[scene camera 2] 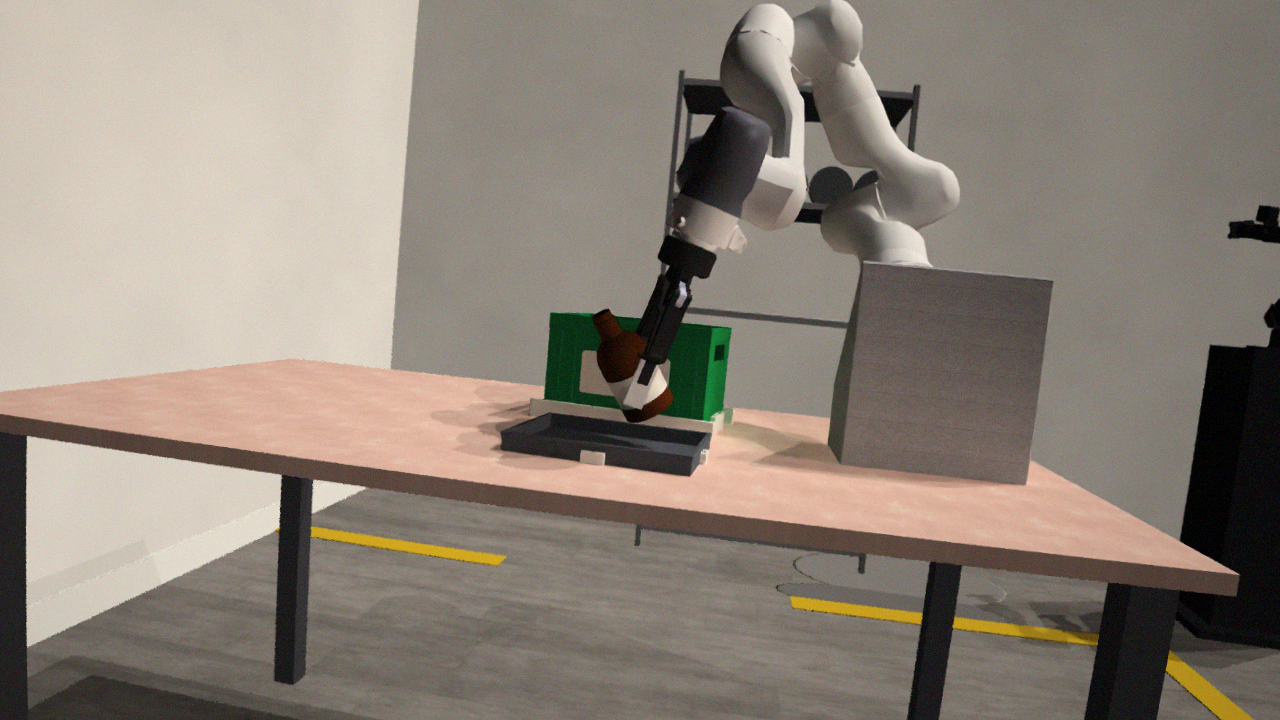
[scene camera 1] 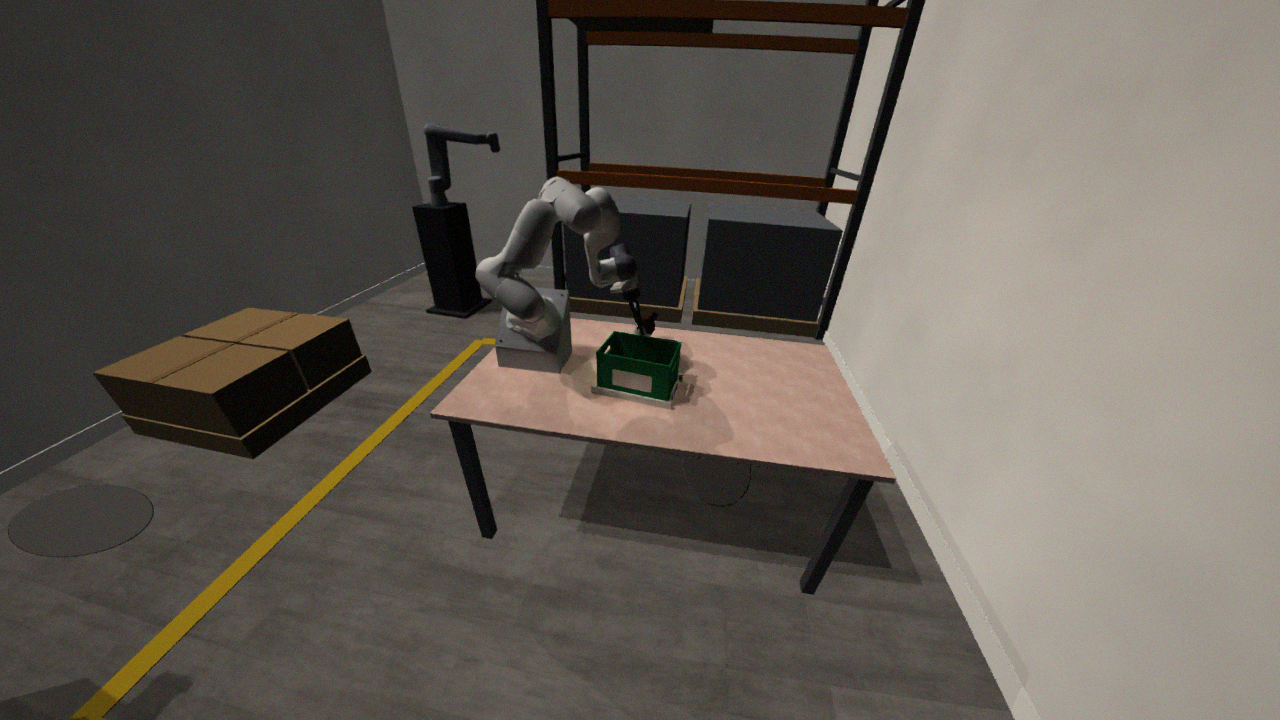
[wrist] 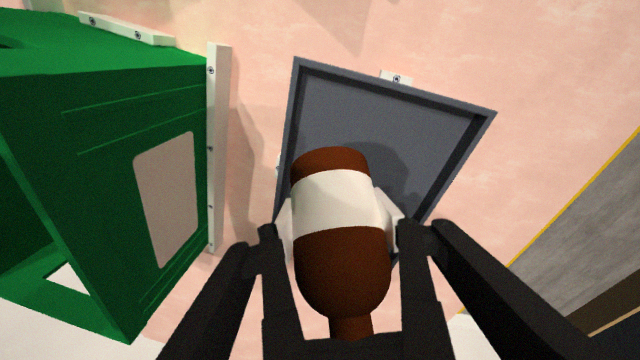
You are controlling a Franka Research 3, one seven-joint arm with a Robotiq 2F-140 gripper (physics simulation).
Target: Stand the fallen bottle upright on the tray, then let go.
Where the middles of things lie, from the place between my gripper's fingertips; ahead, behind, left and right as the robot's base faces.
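My gripper's 4 cm below the brown bottle (scene camera 2: 617,359) and 1 cm to the right of it. There's a pale strip (scene camera 2: 538,407) too, and that one's 6 cm below my hand, 16 cm to the right of it and 5 cm ahead of it.
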